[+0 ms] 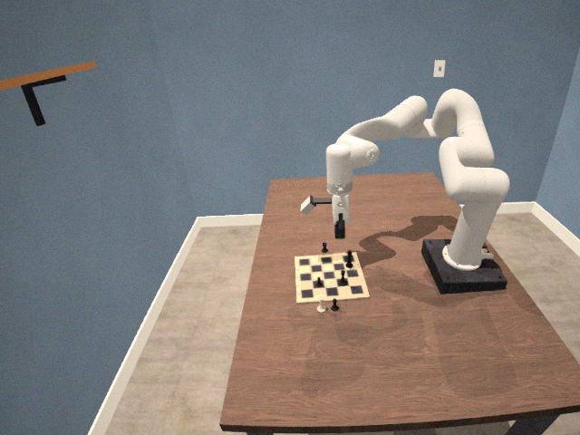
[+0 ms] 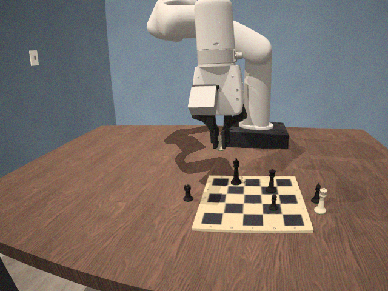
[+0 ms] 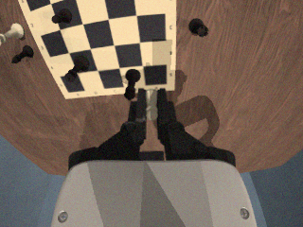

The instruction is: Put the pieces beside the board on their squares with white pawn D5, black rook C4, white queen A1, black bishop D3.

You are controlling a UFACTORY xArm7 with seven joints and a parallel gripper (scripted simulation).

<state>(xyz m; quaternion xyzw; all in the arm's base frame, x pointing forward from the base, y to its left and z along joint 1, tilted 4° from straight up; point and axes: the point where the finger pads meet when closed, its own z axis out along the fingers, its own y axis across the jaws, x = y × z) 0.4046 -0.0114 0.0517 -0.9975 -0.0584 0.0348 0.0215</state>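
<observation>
Right now the chessboard is 30 mm ahead of my hand, 80 mm to the left of it and 120 mm below it. The rest, counted from my hand: white queen 40 mm ahead, 220 mm to the left, 100 mm below; then black pawn 60 mm ahead, 130 mm to the left, 110 mm below; then white pawn 10 mm below.
</observation>
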